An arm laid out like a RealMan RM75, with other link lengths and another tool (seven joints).
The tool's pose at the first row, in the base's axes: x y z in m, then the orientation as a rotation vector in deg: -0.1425, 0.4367, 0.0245, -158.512, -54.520, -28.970
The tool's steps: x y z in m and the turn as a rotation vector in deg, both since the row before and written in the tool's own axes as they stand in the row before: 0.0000, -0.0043, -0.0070, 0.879, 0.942, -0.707; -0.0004, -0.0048, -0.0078, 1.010, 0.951, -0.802; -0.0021, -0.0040, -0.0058, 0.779, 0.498, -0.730; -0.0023, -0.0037, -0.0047, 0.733, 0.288, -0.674; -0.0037, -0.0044, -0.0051, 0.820, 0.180, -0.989; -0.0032, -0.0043, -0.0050, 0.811, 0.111, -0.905
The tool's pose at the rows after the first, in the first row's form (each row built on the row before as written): -0.1470, 0.4382, 0.0312, -157.008, -55.312, -29.791; -0.1524, 0.4394, 0.0385, -155.344, -56.219, -30.545; -0.1580, 0.4394, 0.0432, -154.141, -57.120, -30.832; -0.1633, 0.4393, 0.0468, -153.105, -57.986, -30.862; -0.1701, 0.4386, 0.0503, -151.929, -59.307, -30.758; -0.1765, 0.4380, 0.0539, -150.820, -60.518, -30.552
